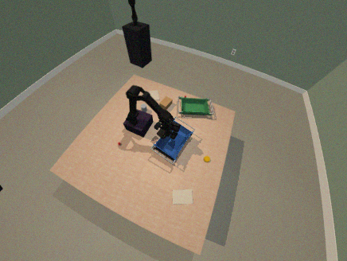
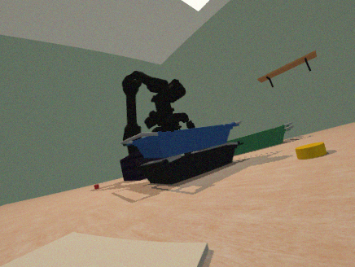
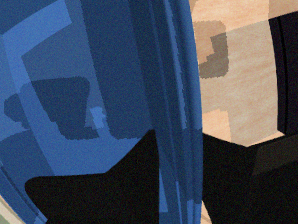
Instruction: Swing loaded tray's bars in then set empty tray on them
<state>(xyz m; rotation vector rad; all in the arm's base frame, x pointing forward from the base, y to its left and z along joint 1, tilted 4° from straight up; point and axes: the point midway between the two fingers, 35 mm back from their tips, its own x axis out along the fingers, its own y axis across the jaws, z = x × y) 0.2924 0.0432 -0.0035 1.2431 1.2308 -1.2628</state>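
The blue tray is 80 mm ahead of my gripper tip, 20 mm above it and 10 mm to the right of it. Also, from my gripper tip: yellow disc (390 mm ahead, 80 mm below, 20 mm to the left); then tan box (340 mm to the left, 210 mm behind, 60 mm below).
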